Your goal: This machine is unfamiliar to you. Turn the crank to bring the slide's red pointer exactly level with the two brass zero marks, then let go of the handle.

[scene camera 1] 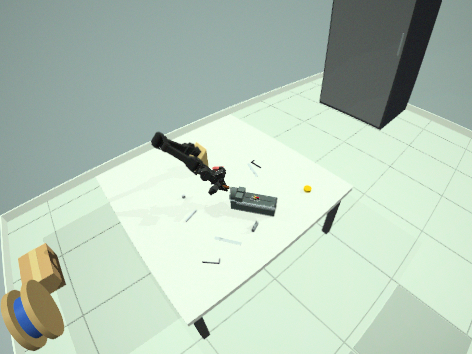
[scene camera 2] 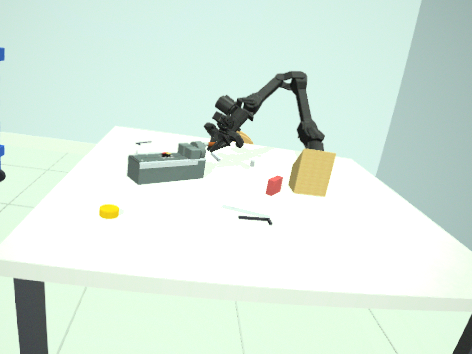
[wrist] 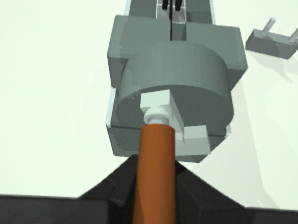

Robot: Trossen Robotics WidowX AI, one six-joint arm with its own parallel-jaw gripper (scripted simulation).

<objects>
One and the same spot on a grey slide machine: (wrist: 200, 62) is (scene camera 1: 234, 190).
</objects>
